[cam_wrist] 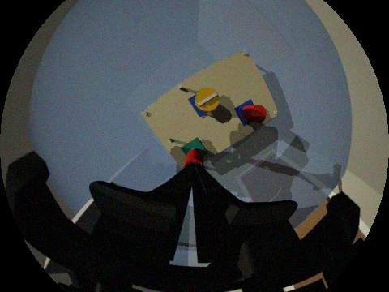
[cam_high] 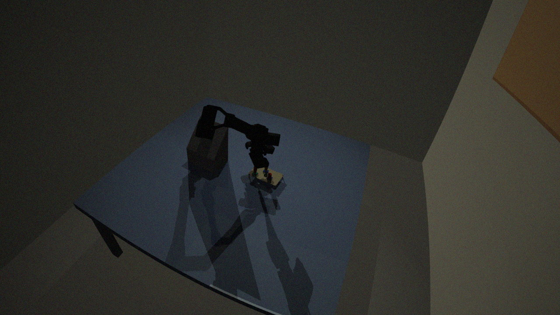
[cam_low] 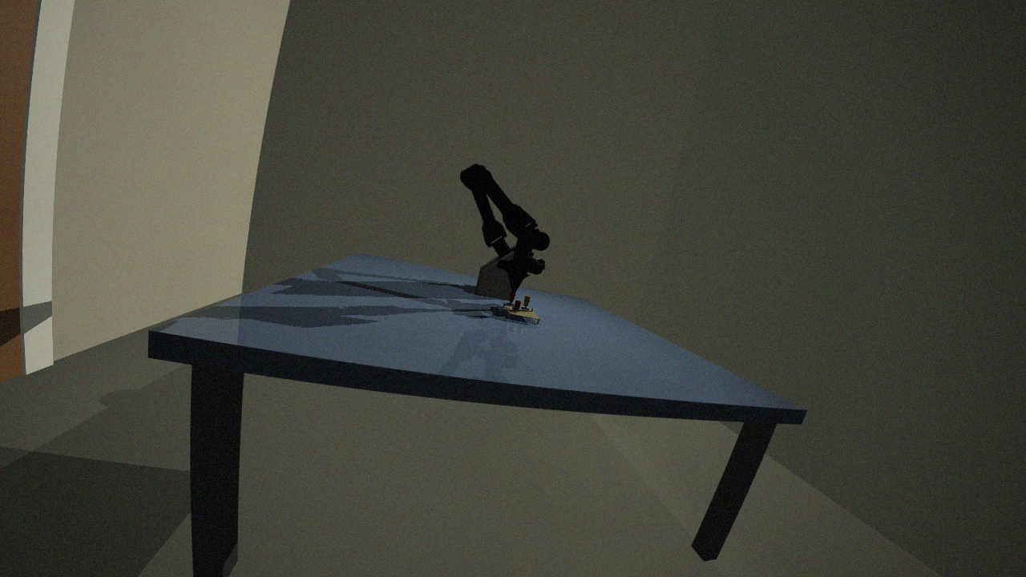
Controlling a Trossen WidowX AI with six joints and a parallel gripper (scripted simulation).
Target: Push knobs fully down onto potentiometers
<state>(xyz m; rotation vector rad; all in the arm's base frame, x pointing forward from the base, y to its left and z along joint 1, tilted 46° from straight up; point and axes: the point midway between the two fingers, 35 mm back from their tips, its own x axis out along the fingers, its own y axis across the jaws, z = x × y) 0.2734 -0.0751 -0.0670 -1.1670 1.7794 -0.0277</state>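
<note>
Now: the red knob 10 mm below my gripper tip. From my gripper tip the other things lie so: yellow knob (40 mm to the left, 40 mm ahead, 10 mm below).
</note>
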